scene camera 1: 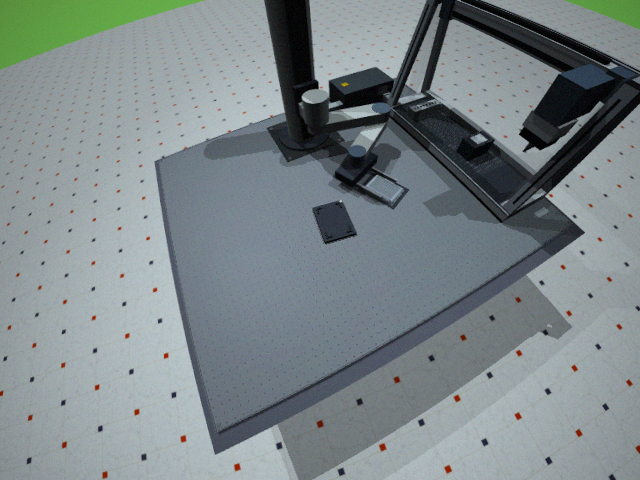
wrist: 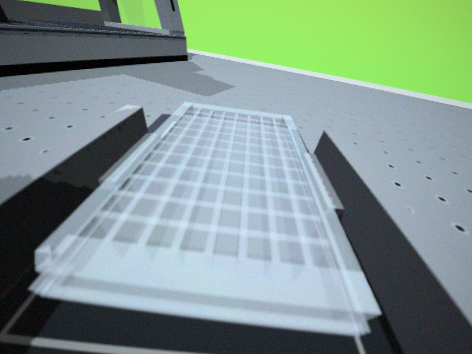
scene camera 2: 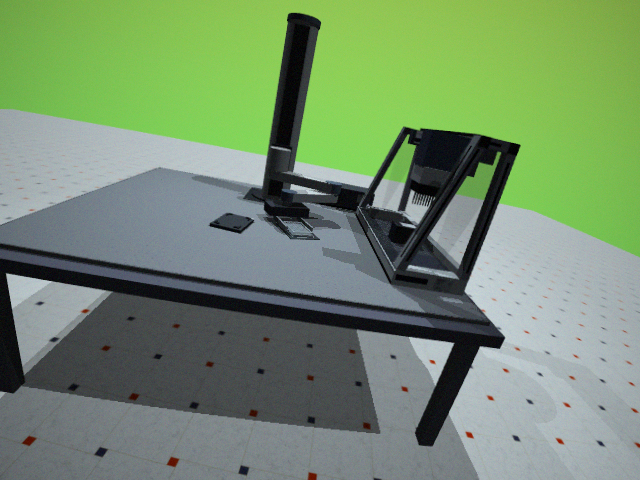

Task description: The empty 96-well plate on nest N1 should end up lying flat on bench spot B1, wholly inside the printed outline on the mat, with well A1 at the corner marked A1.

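Seen in the pictures: gripper, fingertip midpoint: (scene camera 1: 388, 189) (wrist: 232, 134) (scene camera 2: 299, 229); arm's base at its link origin: (scene camera 1: 304, 136) (scene camera 2: 274, 199).
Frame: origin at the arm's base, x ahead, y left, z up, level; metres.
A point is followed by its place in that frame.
The clear 96-well plate (scene camera 1: 383, 187) @(x 0.498, y 0.132, z 0.030 m) (scene camera 2: 295, 227) @(x 0.504, y 0.127, z 0.031 m) (wrist: 215, 185) @(x 0.475, y 0.126, z 0.034 m) is level between the fingers of my gripper (scene camera 1: 391, 190) @(x 0.520, y 0.143, z 0.032 m) (scene camera 2: 301, 231) @(x 0.520, y 0.143, z 0.032 m) (wrist: 232, 134) @(x 0.520, y 0.143, z 0.032 m), which is shut on its two long sides. The plate is low over the dark mat (scene camera 1: 394, 205) @(x 0.586, y 0.128, z 0.015 m) (wrist: 125, 332) @(x 0.430, y 0.126, z 0.015 m) of the bench spot; whether it touches the mat cannot be told. Part of the printed white outline shows past the plate's near end in the wrist view; the plate and fingers hide much of the rest. The A1 marks cannot be read. The dark nest (scene camera 1: 334, 221) @(x 0.547, y -0.119, z 0.025 m) (scene camera 2: 231, 222) @(x 0.562, y -0.121, z 0.025 m) with corner pieces holds no plate.
The arm's column (scene camera 1: 292, 67) @(x 0.066, y -0.035, z 0.368 m) (scene camera 2: 294, 98) @(x 0.077, y 0.020, z 0.532 m) stands behind the gripper. A framed pipetting machine (scene camera 1: 449, 178) (scene camera 2: 376, 246) @(x 0.591, y 0.450, z 0.041 m) (wrist: 95, 50) @(x 0.630, y 0.450, z 0.037 m) stands on the bench to the right, with a dark block on its deck. A dark box (scene camera 1: 361, 85) @(x -0.069, y 0.369, z 0.128 m) lies behind the arm.
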